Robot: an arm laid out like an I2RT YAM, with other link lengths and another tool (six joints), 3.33 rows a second.
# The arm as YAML. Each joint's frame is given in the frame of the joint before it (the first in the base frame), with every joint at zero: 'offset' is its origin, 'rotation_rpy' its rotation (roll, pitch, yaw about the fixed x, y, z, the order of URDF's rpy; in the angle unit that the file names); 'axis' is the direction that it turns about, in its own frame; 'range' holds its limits. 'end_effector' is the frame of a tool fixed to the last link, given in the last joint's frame.
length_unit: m
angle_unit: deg
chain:
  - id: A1
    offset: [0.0, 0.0, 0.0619]
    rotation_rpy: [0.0, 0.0, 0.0]
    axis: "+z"
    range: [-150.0, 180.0]
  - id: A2
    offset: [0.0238, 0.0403, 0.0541]
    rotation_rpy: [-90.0, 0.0, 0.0]
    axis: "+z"
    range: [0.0, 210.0]
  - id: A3
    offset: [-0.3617, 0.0, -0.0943]
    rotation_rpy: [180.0, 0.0, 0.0]
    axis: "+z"
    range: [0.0, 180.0]
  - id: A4
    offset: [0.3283, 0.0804, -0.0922]
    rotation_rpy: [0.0, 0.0, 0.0]
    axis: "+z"
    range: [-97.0, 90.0]
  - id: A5
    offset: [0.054, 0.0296, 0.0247]
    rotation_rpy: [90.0, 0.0, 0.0]
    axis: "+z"
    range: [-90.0, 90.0]
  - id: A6
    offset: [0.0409, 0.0, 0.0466]
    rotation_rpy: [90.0, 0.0, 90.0]
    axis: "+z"
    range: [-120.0, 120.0]
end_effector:
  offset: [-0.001, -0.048, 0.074]
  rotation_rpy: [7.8, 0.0, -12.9]
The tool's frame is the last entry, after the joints.
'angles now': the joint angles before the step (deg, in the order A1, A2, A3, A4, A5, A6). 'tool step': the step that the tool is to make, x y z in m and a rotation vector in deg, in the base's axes. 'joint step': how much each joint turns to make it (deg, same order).
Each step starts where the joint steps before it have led.
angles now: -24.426, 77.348, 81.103, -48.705, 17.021, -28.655
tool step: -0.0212, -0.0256, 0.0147, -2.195, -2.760, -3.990
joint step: -4.755, -1.822, -0.290, 2.239, -0.070, -1.091
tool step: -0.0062, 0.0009, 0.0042, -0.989, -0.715, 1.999
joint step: -1.223, -1.262, -0.721, 1.274, -2.133, -2.564
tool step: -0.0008, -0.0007, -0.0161, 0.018, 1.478, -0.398
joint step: 0.078, -0.388, -2.576, 0.973, 0.834, -0.264
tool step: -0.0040, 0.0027, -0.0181, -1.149, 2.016, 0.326
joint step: 0.278, -1.180, -3.557, 1.664, 1.279, -1.612
